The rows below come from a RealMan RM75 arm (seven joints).
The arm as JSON. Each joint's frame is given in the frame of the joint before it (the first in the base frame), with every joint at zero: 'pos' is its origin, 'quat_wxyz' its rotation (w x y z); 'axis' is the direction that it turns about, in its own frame. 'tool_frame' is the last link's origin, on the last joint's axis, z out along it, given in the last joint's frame.
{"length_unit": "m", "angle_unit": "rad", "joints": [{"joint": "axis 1", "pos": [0.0, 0.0, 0.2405], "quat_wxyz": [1.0, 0.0, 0.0, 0.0], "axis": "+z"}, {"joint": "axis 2", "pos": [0.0, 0.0, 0.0], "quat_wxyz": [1.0, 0.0, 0.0, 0.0], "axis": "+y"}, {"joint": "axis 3", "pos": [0.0, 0.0, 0.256], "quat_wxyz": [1.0, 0.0, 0.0, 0.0], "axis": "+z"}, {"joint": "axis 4", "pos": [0.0, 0.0, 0.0], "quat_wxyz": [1.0, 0.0, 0.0, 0.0], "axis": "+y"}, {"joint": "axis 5", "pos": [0.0, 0.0, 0.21], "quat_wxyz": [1.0, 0.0, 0.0, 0.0], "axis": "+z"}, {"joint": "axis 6", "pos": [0.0, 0.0, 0.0], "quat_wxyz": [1.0, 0.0, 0.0, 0.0], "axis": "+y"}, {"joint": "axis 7", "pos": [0.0, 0.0, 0.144], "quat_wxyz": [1.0, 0.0, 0.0, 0.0], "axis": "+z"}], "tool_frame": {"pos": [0.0, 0.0, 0.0], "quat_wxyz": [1.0, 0.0, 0.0, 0.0]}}
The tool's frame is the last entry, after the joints.
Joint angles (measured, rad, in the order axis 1, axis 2, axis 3, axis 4, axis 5, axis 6, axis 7), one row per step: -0.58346 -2.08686 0.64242 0.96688 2.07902 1.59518 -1.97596; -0.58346 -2.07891 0.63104 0.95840 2.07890 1.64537 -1.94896; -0.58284 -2.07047 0.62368 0.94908 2.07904 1.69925 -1.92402; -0.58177 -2.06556 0.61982 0.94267 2.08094 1.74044 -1.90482; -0.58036 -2.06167 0.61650 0.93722 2.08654 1.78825 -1.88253; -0.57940 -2.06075 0.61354 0.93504 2.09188 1.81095 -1.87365; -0.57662 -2.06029 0.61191 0.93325 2.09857 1.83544 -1.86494; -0.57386 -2.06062 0.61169 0.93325 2.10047 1.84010 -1.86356; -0.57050 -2.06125 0.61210 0.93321 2.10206 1.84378 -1.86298; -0.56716 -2.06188 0.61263 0.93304 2.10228 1.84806 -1.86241; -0.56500 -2.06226 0.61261 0.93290 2.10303 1.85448 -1.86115; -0.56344 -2.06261 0.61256 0.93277 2.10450 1.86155 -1.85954
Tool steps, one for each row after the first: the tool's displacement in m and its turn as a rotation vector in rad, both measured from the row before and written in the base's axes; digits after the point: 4 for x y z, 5 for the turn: -0.0001 -0.0058 0.0015 -0.02711 -0.00561 -0.03574; 0.0001 -0.0066 0.0010 -0.03357 -0.00662 -0.03697; 0.0001 -0.0055 0.0002 -0.02761 -0.00457 -0.02870; 0.0001 -0.0067 -0.0003 -0.03368 -0.00352 -0.03380; -0.0003 -0.0034 -0.0003 -0.01696 -0.00154 -0.01299; -0.0008 -0.0042 -0.0006 -0.02009 -0.00082 -0.01219; -0.0009 -0.0014 -0.0003 -0.00428 0.00014 0.00014; -0.0010 -0.0014 -0.0004 -0.00428 0.00001 0.00152; -0.0008 -0.0014 -0.0004 -0.00434 -0.00136 0.00085; -0.0004 -0.0014 -0.0003 -0.00555 -0.00147 -0.00149; -0.0003 -0.0014 -0.0003 -0.00625 -0.00101 -0.00246
